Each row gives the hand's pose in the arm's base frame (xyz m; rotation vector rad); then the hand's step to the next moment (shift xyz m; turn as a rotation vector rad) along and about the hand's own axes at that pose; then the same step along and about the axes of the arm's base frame.
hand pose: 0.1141 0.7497 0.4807 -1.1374 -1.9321 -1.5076
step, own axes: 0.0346 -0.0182 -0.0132 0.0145 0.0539 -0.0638
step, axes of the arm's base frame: -0.0363 -0.0020 0.0196 0.0264 -0.0513 0.0621
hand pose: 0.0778 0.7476 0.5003 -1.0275 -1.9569 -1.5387
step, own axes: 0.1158 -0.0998 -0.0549 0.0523 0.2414 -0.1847
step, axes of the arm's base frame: -0.1551 -0.0303 0.0376 0.1360 -0.1369 0.2406
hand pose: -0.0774 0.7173 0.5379 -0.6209 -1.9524 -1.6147
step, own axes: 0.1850 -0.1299 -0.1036 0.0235 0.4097 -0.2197
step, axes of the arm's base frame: -0.2128 -0.1223 0.0401 0.2703 -0.1413 0.3517
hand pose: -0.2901 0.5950 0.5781 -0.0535 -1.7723 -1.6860
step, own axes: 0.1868 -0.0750 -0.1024 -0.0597 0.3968 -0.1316
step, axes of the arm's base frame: -0.1338 -0.1810 0.0192 0.2895 -0.0300 0.3060
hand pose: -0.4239 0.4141 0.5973 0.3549 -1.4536 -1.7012
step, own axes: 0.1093 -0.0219 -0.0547 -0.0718 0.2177 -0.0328
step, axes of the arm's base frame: -0.0371 -0.1185 -0.0027 0.1553 0.0389 0.1674
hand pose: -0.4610 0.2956 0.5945 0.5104 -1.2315 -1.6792
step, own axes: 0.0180 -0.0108 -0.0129 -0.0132 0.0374 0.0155
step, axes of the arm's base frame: -0.0031 -0.0216 -0.0114 0.0108 0.0179 0.0371
